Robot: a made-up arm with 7 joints.
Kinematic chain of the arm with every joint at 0, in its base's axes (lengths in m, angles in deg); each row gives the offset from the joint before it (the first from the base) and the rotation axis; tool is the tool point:
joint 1: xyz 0 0 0 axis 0 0.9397 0.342
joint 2: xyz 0 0 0 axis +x
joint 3: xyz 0 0 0 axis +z
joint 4: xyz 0.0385 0 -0.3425 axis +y
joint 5: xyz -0.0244 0 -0.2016 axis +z
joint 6: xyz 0 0 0 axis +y
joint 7: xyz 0 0 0 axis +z
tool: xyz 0 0 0
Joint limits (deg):
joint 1: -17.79..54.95
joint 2: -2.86..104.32
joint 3: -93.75..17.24
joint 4: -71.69..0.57
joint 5: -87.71..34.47
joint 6: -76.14..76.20
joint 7: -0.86..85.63
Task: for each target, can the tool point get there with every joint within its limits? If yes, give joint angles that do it. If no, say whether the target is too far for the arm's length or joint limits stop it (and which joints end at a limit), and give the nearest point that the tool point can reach.
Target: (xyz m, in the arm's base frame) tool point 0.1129 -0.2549 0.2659
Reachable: no: joint limits stop it (at a limit: joint 1, joint 2, joint 3, joint 4) | nearest point 0.1950 0.3776 0.2298 | short by 0.639 m
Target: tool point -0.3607 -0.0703 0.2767
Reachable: no: joint limits stop it (at a limit: joint 1, joint 3, joint 4) | nearest point -0.3948 0.1845 -0.2086 | short by 0.549 m
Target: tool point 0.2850 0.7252 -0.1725
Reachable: no: too far | nearest point 0.1828 0.5004 -0.1227 | short by 0.252 m
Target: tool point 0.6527 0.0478 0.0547
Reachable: no: too far | nearest point 0.3340 0.2515 -0.2421 | short by 0.481 m
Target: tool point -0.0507 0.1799 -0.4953
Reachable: yes | joints 10.09 37.11 -74.77 -44.11 9.95 21.75 35.47
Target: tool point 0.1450 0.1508 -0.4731
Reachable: yes | joints -0.42 31.55 -40.15 -53.07 -34.46 -45.69 48.67
